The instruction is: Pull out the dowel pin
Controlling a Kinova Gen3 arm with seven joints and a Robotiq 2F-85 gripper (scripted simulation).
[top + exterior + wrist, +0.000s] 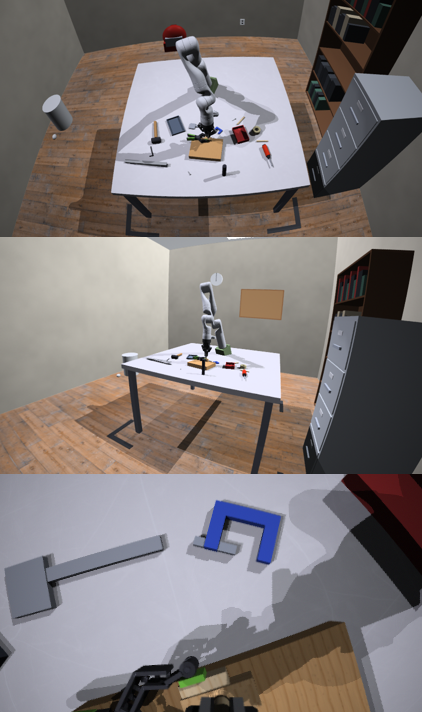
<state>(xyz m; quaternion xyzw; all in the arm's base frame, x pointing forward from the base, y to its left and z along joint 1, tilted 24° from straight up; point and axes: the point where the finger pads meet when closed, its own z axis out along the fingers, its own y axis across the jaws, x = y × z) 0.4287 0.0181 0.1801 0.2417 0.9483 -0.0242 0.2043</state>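
Now: hand 20 mm above the round dowel pin. The rest, counted from my hand: grey t-shaped tool (130 mm behind, 70 mm to the right, 90 mm below); then wooden bench board (50 mm ahead, 20 mm to the right, 70 mm below); then wooden block (50 mm below).
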